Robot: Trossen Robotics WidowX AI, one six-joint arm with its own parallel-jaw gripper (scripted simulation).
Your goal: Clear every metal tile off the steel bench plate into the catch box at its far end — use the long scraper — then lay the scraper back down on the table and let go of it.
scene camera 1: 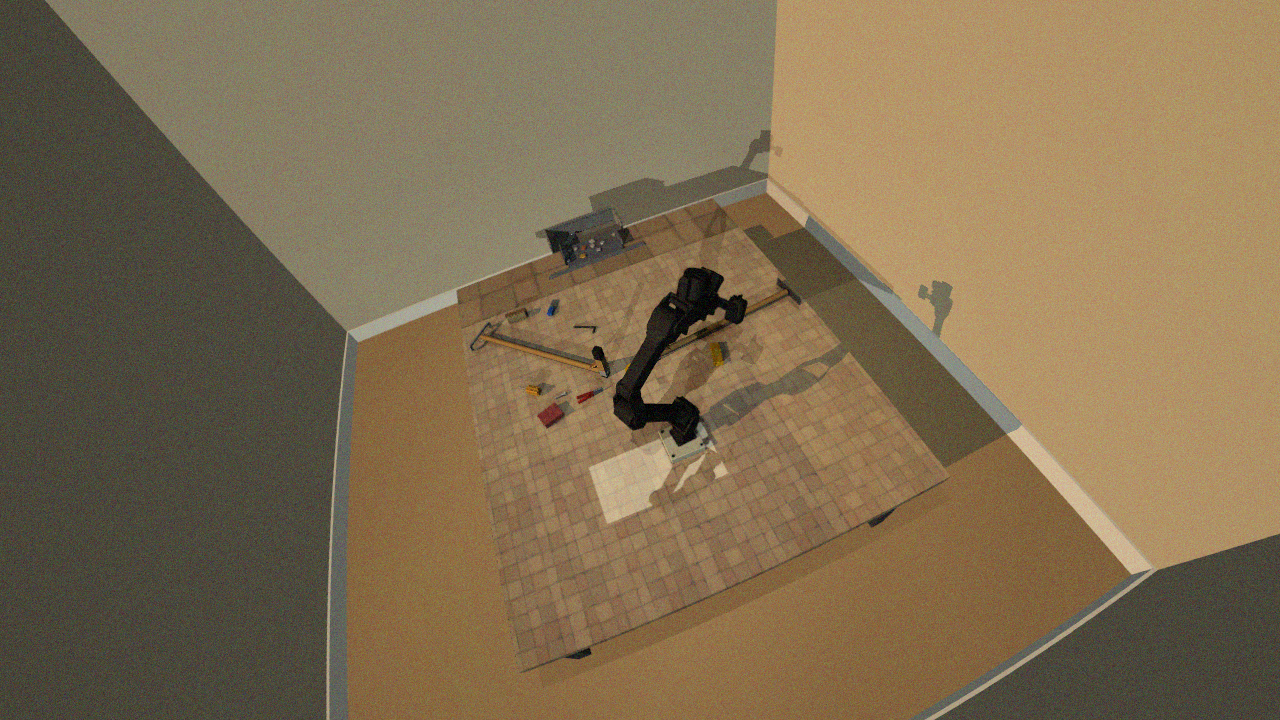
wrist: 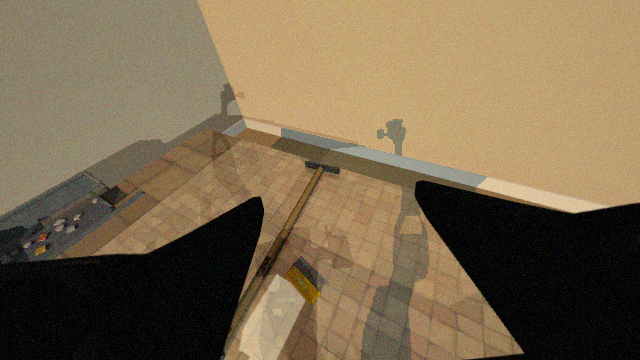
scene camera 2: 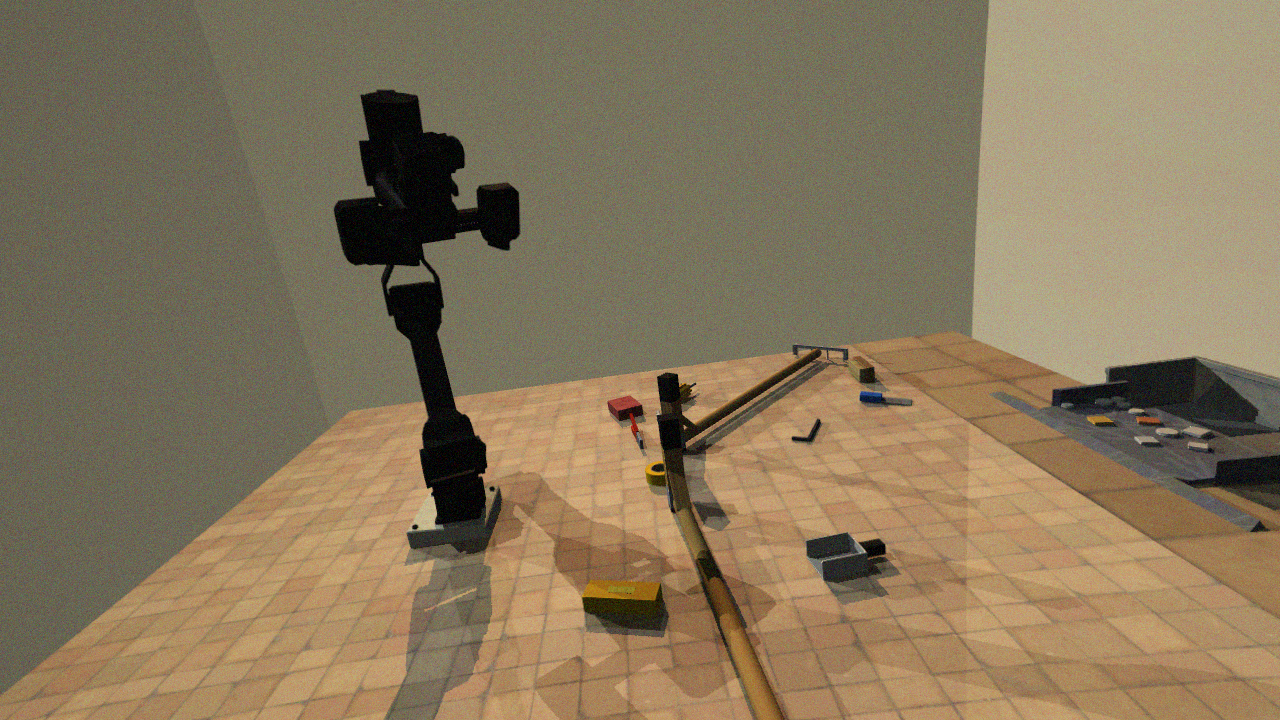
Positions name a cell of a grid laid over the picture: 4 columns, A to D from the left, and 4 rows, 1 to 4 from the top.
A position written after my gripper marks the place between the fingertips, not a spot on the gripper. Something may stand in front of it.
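Scene camera 1 shows me my gripper (scene camera 1: C2), open and holding nothing. In scene camera 2 I see the same gripper (scene camera 2: B2), and the wrist view gives me that gripper (wrist: C3) as well.
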